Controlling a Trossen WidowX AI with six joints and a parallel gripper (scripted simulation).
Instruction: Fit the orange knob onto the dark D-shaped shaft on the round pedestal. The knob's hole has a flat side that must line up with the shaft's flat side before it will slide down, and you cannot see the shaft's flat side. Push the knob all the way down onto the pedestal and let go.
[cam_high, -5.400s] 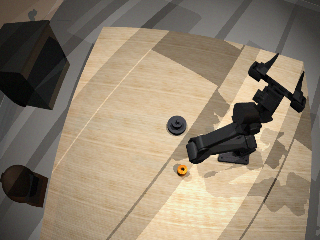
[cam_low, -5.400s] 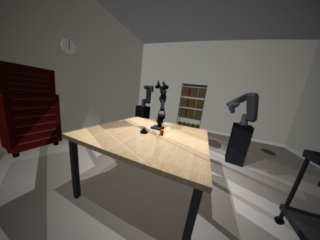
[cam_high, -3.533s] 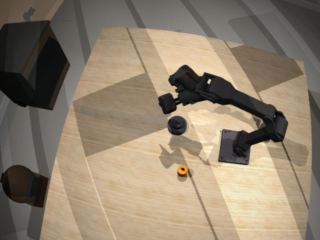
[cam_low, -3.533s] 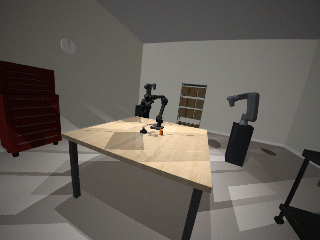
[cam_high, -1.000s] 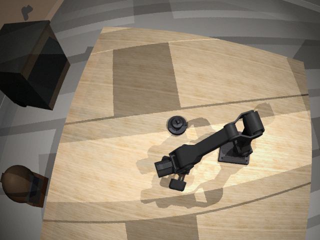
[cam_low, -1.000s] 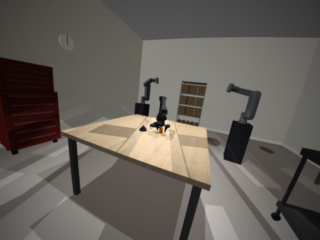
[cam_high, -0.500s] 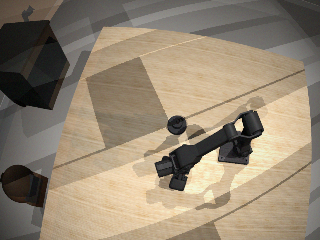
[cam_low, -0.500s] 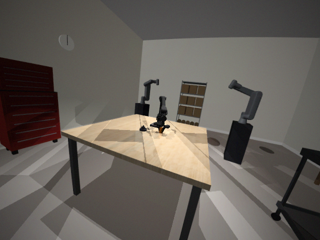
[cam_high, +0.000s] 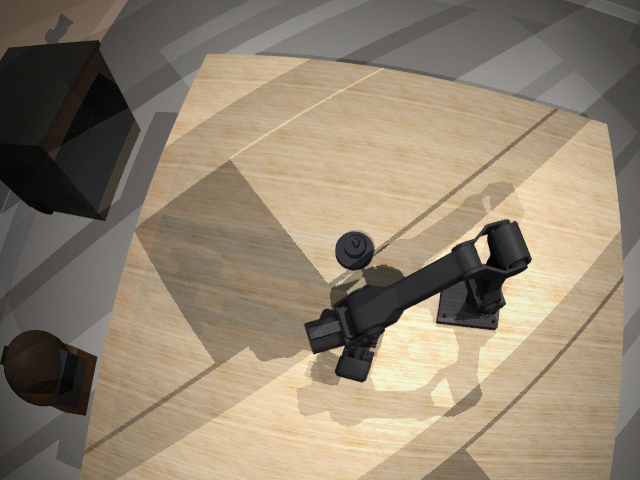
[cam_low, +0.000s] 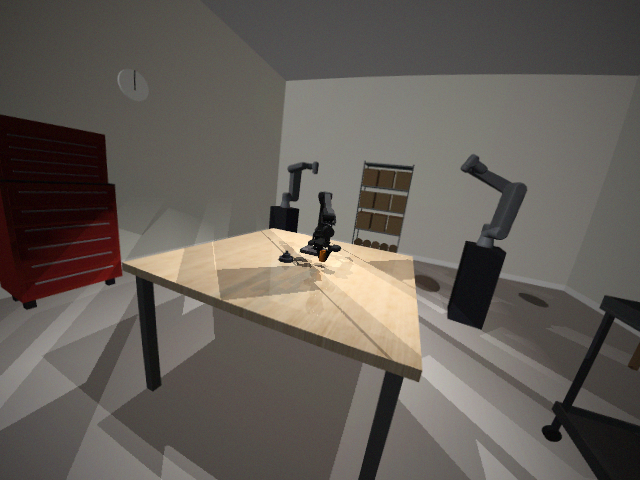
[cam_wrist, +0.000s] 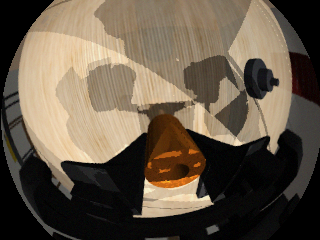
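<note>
Now: the dark round pedestal 200 mm to the right of my gripper tip, 80 mm ahead of it and 10 mm below it. Round my gripper tip: orange knob 20 mm above.
</note>
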